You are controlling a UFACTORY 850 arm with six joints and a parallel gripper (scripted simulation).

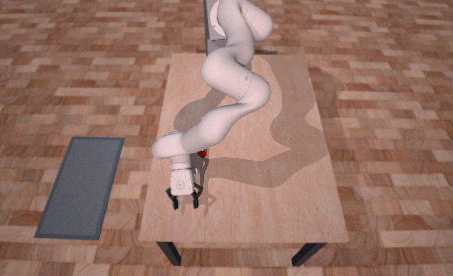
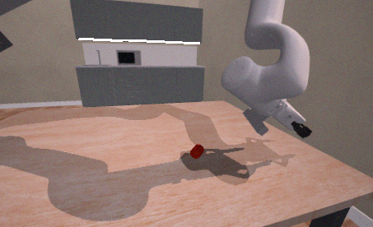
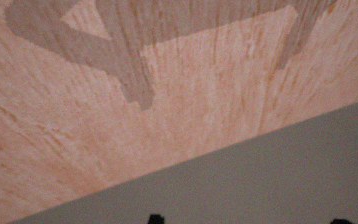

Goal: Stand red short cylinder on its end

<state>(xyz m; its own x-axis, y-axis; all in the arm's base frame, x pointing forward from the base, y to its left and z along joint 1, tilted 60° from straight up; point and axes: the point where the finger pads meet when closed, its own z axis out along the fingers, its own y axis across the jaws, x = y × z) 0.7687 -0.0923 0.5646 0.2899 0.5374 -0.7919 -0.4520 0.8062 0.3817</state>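
Now: the red short cylinder 310 mm behind my hand, 80 mm to the right of it and 80 mm below it.
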